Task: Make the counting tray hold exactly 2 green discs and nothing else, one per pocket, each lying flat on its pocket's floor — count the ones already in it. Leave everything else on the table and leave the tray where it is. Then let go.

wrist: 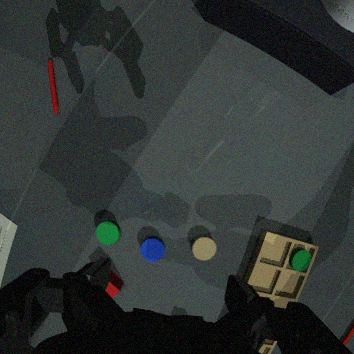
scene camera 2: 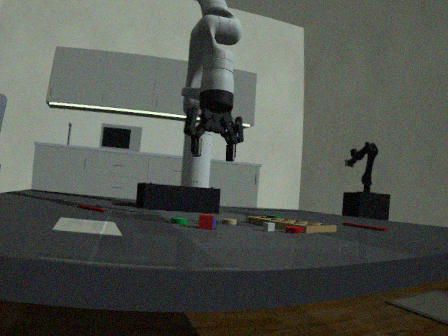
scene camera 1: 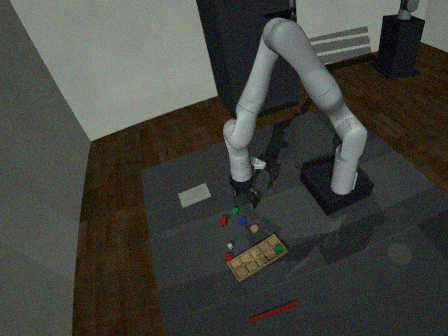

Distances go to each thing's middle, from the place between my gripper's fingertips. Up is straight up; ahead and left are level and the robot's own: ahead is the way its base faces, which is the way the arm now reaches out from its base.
Scene:
Now: the tan counting tray [scene camera 1: 261, 255] 180 mm to the left of my hand and 130 mm below it. Also, from my hand: white card [scene camera 2: 64, 224] 240 mm ahead, 210 mm to the right, 140 mm below.

